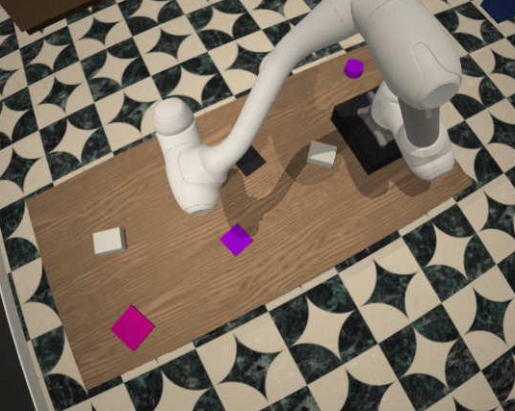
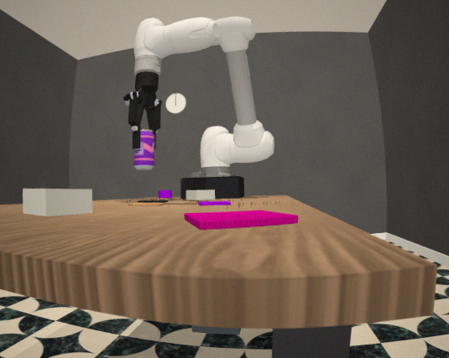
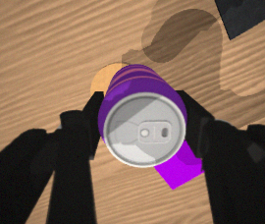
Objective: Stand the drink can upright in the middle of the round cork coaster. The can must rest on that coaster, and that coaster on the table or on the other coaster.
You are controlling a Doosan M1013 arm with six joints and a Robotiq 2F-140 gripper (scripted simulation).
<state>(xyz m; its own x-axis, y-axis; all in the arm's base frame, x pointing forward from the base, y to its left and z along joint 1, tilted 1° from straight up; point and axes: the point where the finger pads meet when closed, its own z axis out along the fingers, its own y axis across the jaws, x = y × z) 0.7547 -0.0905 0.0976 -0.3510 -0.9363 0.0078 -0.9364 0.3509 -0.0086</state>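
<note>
Right now my hand is 40 mm short of the round cork coaster, 20 mm to the right of it and 200 mm above it. Round my hand: purple striped drink can: 30 mm below; then purple square coaster: 20 mm behind, 210 mm to the left, 200 mm below; then black square coaster: 210 mm behind, 50 mm to the right, 200 mm below.
</note>
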